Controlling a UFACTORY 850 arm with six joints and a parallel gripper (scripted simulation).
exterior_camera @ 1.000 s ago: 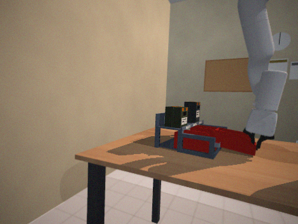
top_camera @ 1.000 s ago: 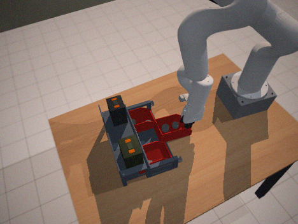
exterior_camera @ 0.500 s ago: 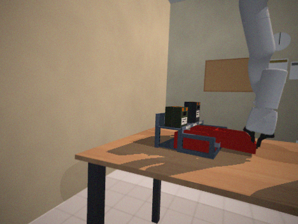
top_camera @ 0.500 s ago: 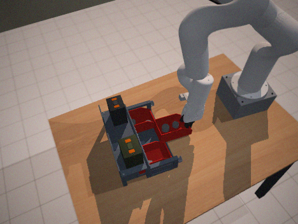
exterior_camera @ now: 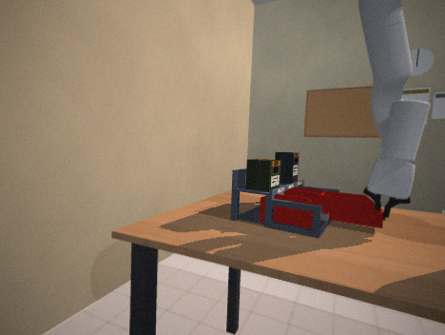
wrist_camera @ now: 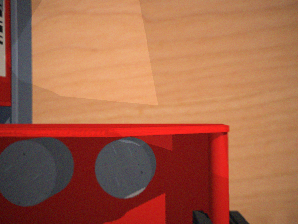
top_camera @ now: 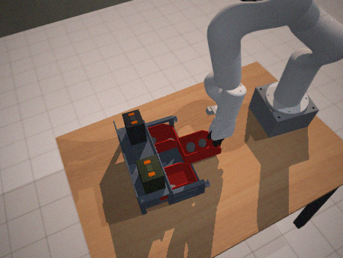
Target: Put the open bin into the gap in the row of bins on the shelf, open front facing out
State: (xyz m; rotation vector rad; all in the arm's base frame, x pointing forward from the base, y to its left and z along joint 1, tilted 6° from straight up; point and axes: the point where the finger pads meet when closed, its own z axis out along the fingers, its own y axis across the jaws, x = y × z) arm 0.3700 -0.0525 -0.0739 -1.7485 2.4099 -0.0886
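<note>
The grey disc lies 15 cm to the right of my hand, 15 cm ahead of it and 4 cm below it. The rest, counted from my hand: blue-grey shelf 25 cm ahead, 9 cm to the right, 1 cm above.
</note>
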